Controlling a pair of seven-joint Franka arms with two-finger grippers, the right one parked.
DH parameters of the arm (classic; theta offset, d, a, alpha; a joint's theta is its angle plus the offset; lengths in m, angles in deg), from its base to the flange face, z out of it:
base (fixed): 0 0 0 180
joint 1: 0 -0.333 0 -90
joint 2: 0 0 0 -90
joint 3: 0 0.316 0.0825 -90
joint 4: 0 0 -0.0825 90
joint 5: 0 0.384 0 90
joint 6: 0 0 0.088 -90
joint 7: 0 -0.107 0 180
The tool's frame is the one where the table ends.
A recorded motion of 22 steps. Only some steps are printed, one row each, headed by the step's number.
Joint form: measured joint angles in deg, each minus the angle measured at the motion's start. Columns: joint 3, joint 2, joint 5, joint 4, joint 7, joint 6, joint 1.
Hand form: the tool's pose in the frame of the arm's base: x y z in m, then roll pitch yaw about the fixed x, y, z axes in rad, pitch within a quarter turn. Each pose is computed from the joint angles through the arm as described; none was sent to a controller.
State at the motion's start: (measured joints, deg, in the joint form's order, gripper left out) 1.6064 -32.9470 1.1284 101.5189 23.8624 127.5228 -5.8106
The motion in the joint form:
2: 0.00 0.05 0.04 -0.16 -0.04 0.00 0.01
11: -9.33 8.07 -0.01 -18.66 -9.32 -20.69 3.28
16: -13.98 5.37 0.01 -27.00 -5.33 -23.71 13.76
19: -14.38 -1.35 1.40 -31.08 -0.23 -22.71 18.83
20: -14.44 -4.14 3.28 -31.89 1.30 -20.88 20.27
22: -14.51 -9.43 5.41 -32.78 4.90 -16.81 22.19
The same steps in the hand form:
2: 0.6431 0.0829 0.2282 -3.0665 0.0954 0.5317
11: 0.6831 -0.0460 0.4403 3.1079 0.0212 0.1691
16: 0.6691 -0.2129 0.4767 3.0532 -0.0123 -0.0092
19: 0.6711 -0.2764 0.4301 3.0607 0.0200 -0.0109
20: 0.6740 -0.2936 0.4045 3.0815 0.0140 -0.0143
22: 0.6780 -0.3187 0.3504 3.0984 0.0128 0.0087

